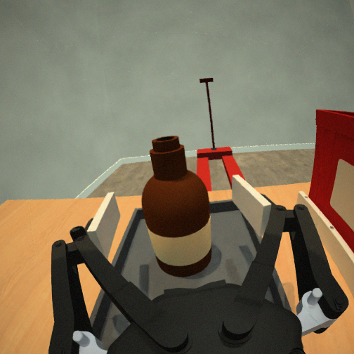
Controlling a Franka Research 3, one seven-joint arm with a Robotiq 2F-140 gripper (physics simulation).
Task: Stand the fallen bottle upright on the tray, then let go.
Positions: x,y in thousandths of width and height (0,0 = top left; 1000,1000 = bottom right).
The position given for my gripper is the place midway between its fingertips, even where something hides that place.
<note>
In view: my gripper (493,555) and a brown bottle (496,575).
</note>
